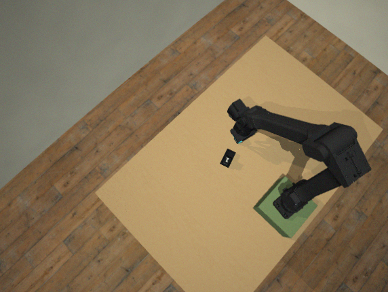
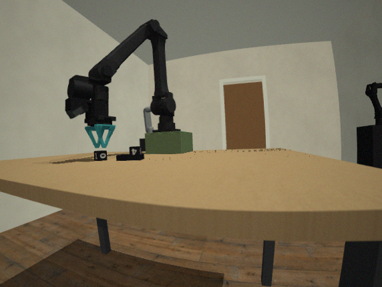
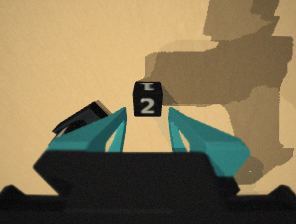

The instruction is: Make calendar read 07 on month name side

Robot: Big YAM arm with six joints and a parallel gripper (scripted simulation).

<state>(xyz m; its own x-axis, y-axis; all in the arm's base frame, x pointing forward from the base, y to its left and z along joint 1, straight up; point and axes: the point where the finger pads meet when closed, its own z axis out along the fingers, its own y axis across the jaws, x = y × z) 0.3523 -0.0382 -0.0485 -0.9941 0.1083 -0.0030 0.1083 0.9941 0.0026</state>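
Now: the digit cube 30 mm below my hand. The rest, counted from my hand: black calendar tray 100 mm to the left, 40 mm below, 40 mm behind.
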